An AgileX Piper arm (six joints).
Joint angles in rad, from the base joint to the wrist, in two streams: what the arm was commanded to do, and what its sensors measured. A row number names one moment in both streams.
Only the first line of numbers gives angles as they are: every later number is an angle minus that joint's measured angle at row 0.
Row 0, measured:
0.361, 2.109, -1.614, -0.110, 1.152, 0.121
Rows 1 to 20, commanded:
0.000, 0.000, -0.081, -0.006, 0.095, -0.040
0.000, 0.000, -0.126, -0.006, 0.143, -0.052
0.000, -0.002, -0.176, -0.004, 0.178, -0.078
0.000, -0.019, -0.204, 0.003, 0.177, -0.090
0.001, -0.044, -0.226, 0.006, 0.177, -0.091
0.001, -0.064, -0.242, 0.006, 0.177, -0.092
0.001, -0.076, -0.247, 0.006, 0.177, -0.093
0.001, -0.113, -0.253, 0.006, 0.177, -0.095
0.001, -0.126, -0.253, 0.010, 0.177, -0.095
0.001, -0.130, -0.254, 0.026, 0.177, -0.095
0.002, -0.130, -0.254, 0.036, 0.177, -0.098
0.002, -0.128, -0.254, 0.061, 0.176, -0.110
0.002, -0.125, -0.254, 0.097, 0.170, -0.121
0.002, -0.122, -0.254, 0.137, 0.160, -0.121
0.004, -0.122, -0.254, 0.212, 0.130, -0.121
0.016, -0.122, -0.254, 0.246, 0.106, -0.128
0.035, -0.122, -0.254, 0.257, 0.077, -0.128
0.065, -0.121, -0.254, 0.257, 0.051, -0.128
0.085, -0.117, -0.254, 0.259, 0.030, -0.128
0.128, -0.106, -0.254, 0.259, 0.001, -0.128
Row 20, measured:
0.078, -0.118, -0.251, 0.242, 0.041, -0.113
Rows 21 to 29, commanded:
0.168, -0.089, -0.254, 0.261, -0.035, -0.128
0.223, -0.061, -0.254, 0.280, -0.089, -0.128
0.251, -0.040, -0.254, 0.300, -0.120, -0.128
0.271, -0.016, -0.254, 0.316, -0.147, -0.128
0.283, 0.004, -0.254, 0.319, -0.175, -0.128
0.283, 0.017, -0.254, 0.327, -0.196, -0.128
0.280, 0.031, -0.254, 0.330, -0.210, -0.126
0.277, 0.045, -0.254, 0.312, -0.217, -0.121
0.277, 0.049, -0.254, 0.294, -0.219, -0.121
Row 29, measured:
0.281, 0.036, -0.251, 0.323, -0.200, -0.113
